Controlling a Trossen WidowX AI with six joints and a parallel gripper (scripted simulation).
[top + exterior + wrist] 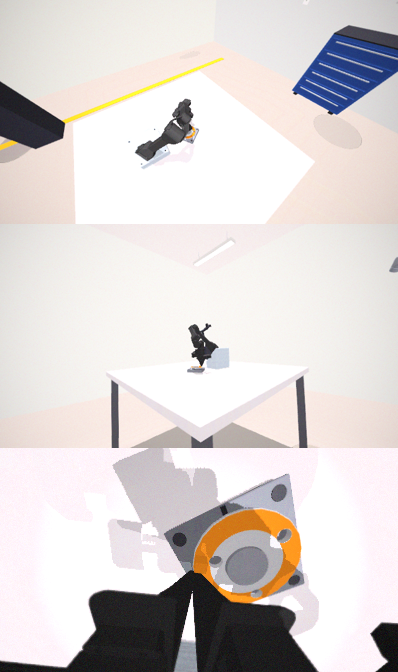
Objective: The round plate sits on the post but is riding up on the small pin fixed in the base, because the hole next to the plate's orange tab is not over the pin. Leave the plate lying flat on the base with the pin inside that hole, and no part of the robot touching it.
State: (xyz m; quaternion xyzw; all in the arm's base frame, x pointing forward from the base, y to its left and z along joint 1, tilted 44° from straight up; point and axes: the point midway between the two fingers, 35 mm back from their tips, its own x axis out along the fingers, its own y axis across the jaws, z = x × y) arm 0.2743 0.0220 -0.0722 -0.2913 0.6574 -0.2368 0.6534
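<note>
Right now my gripper tip is 5 cm to the left of the grey square base, 2 cm short of it and 2 cm above it.
</note>
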